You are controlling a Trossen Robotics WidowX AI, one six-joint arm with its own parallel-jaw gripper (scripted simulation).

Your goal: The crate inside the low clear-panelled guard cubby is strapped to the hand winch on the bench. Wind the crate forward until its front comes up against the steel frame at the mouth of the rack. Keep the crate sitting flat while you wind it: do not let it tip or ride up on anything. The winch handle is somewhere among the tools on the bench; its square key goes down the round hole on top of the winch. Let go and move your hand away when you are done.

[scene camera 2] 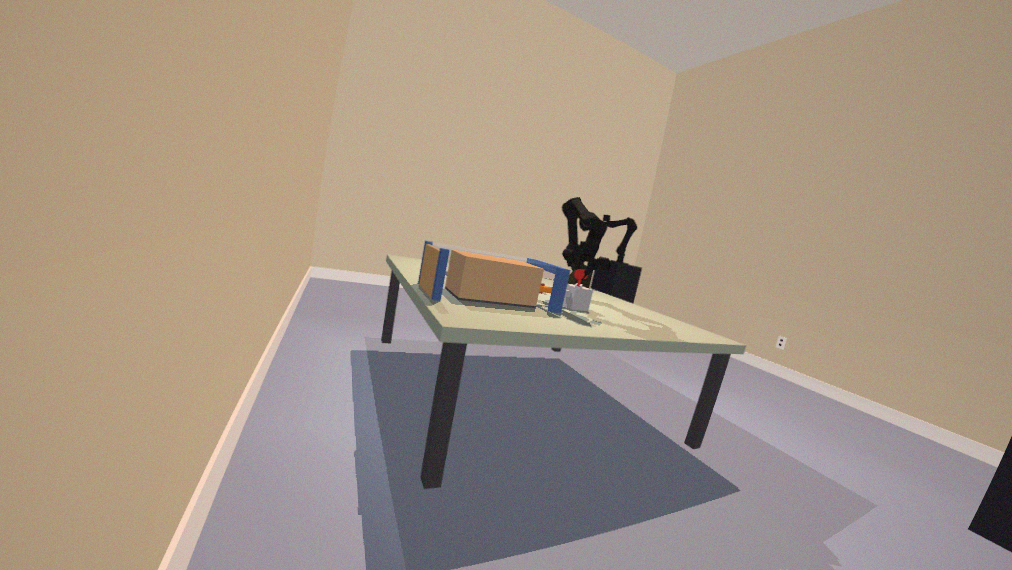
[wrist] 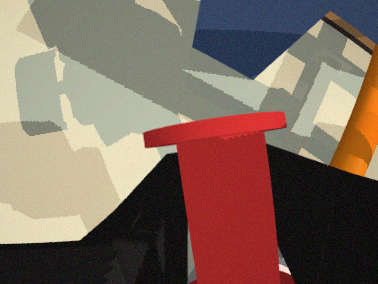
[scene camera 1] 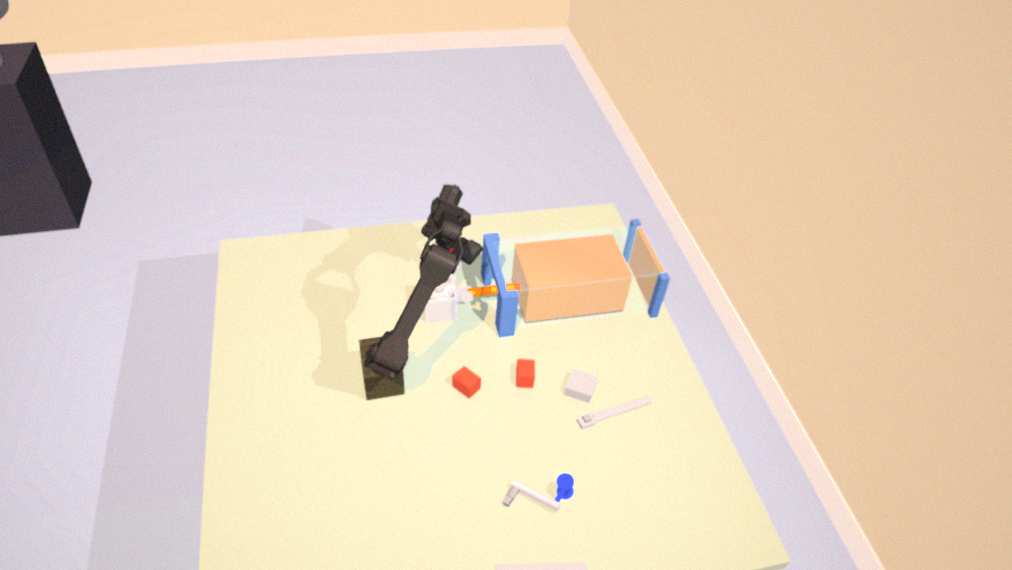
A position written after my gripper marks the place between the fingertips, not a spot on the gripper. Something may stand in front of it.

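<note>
My gripper (scene camera 2: 578,278) is visible to me in scene camera 1 (scene camera 1: 459,253) too, and again in the wrist view (wrist: 213,160). There is a winch (scene camera 1: 442,307) here, along with a blue frame (scene camera 1: 490,265). I also see a grey block (scene camera 1: 580,386), though in the wrist view that block is out of frame.
</note>
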